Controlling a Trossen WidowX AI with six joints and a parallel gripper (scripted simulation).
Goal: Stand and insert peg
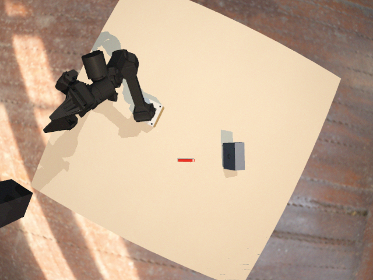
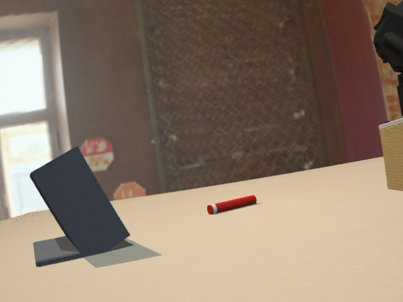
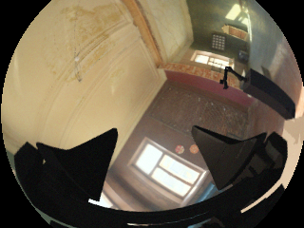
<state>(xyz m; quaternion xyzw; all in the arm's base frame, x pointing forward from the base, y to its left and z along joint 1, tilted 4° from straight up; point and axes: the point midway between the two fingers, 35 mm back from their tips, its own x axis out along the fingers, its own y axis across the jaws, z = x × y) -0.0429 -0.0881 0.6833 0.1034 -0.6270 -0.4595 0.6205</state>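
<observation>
Right now the red peg is 780 mm below my gripper tip, 370 mm ahead of it and 40 mm to the left of it. Round my gripper tip: dark sloped panel 730 mm below, 550 mm ahead, 150 mm to the left.
</observation>
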